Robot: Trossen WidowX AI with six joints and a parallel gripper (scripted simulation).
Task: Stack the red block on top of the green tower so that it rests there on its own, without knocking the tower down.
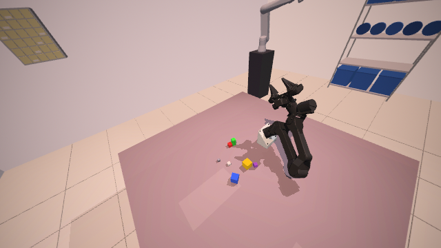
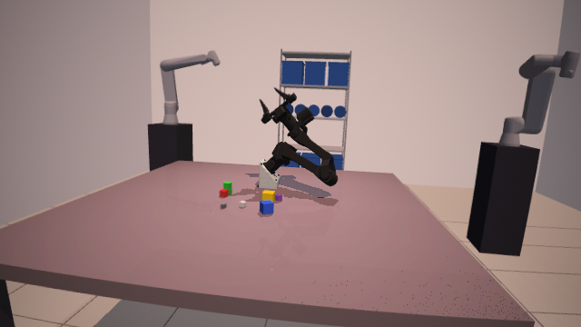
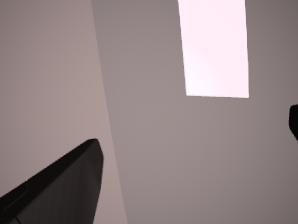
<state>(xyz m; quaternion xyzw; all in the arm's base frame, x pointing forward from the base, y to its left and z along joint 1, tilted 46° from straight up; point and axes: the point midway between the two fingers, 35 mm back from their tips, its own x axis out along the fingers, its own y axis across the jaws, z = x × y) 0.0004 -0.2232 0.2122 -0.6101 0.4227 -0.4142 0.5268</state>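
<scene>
Right now the red block is 250 mm ahead of my gripper tip, 100 mm to the right of it and 400 mm below it. From my gripper tip the other things lie so: small white block 350 mm ahead, 20 mm to the left, 400 mm below; small purple block 230 mm ahead, 120 mm to the left, 400 mm below; yellow block 270 mm ahead, 90 mm to the left, 390 mm below.
</scene>
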